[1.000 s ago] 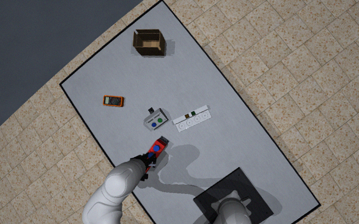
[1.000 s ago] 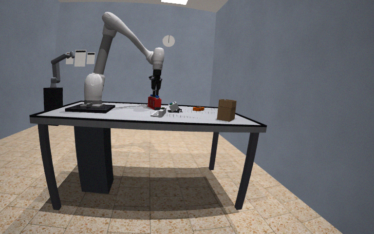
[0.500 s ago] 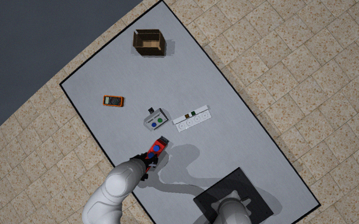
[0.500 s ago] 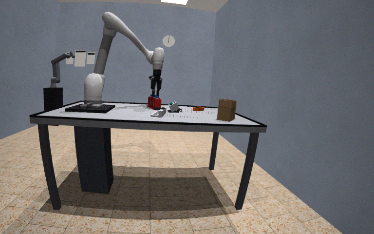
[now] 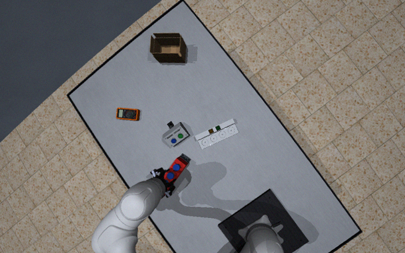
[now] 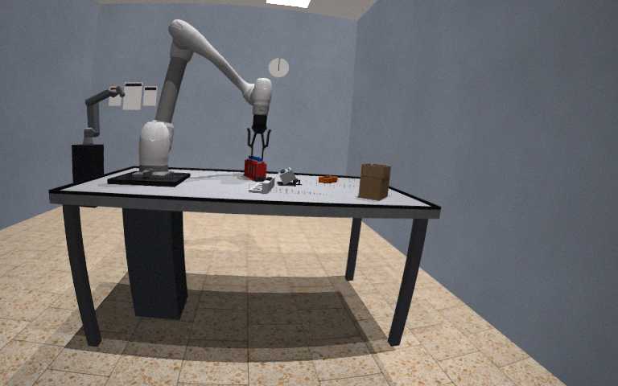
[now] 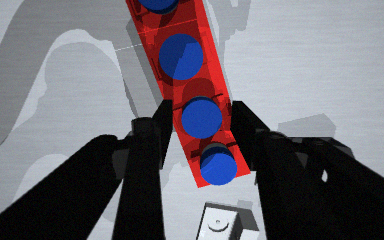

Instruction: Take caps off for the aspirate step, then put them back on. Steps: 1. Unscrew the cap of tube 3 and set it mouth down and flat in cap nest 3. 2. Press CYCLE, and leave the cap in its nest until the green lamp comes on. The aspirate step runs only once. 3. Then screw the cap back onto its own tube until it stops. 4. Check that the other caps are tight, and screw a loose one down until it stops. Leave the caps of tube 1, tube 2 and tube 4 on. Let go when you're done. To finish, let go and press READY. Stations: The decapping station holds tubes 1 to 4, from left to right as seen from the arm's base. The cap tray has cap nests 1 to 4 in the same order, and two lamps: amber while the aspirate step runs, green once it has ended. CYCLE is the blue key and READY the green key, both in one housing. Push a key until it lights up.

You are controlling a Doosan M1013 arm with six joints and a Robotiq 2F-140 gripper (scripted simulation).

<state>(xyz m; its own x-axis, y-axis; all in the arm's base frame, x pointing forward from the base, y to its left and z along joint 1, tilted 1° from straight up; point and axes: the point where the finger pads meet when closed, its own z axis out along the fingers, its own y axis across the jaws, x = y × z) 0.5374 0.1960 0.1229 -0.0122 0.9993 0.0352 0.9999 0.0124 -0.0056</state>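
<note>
Now: the blue cap 30 mm below my hand. Round my hand: key housing (160 mm ahead, 120 mm to the right, 90 mm below); green ready key (140 mm ahead, 140 mm to the right, 80 mm below); blue cycle key (140 mm ahead, 100 mm to the right, 80 mm below).
</note>
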